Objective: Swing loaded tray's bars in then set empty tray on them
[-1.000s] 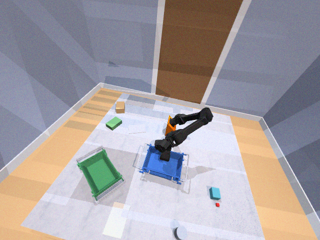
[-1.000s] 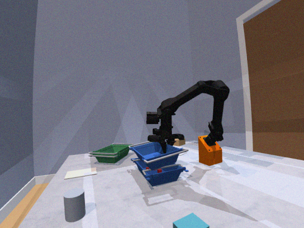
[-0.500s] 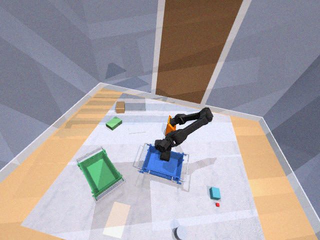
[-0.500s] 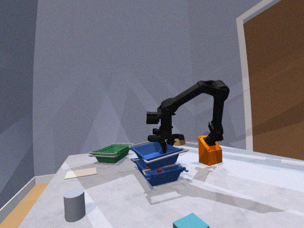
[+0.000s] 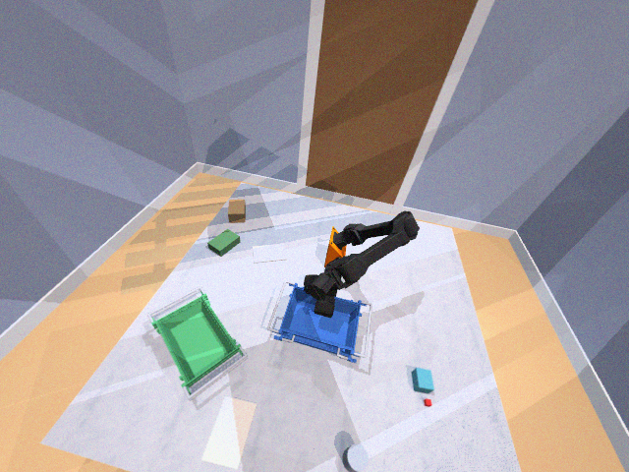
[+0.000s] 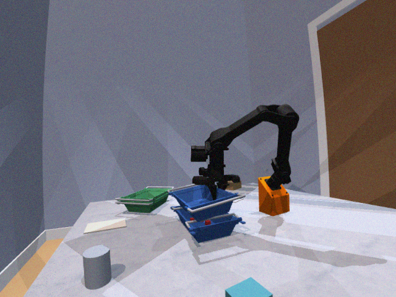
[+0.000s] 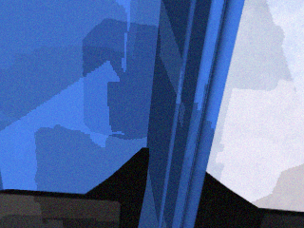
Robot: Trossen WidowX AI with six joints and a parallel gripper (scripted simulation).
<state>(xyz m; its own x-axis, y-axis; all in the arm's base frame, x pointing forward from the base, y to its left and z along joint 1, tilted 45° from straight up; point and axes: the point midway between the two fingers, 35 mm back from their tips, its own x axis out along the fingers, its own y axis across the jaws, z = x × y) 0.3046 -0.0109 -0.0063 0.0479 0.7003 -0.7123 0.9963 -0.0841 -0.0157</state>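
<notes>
My gripper tip is now 7 cm short of the blue tray, 1 cm to the left of it and 3 cm below it. From my gripper tip the other things lie so: teal block 17 cm ahead, 37 cm to the left, 7 cm below; grey cylinder 41 cm ahead, 14 cm to the left, 6 cm below; red block 23 cm ahead, 38 cm to the left, 8 cm below.
</notes>
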